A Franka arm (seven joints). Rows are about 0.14 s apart.
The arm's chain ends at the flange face. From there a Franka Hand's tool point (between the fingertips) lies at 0.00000 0.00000 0.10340 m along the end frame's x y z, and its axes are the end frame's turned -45 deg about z.
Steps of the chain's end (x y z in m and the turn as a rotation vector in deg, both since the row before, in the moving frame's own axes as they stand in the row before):
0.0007 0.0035 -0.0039 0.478 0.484 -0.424
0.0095 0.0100 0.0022 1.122 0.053 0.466
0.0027 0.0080 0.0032 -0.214 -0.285 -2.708
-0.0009 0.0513 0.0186 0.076 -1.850 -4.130
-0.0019 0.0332 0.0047 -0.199 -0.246 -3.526
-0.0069 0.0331 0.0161 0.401 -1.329 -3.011
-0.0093 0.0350 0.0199 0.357 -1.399 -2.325
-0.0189 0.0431 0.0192 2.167 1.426 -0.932
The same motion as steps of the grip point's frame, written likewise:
-0.0008 0.0030 -0.0039 -0.004 0.680 -0.424
0.0012 0.0124 0.0022 0.756 0.831 0.466
-0.0044 0.0075 0.0032 0.050 -0.353 -2.708
-0.0393 0.0333 0.0185 1.362 -1.254 -4.130
-0.0254 0.0221 0.0047 0.033 -0.315 -3.526
-0.0295 0.0164 0.0161 1.223 -0.656 -3.011
-0.0327 0.0160 0.0199 1.242 -0.737 -2.325
-0.0393 0.0161 0.0191 0.524 2.541 -0.932

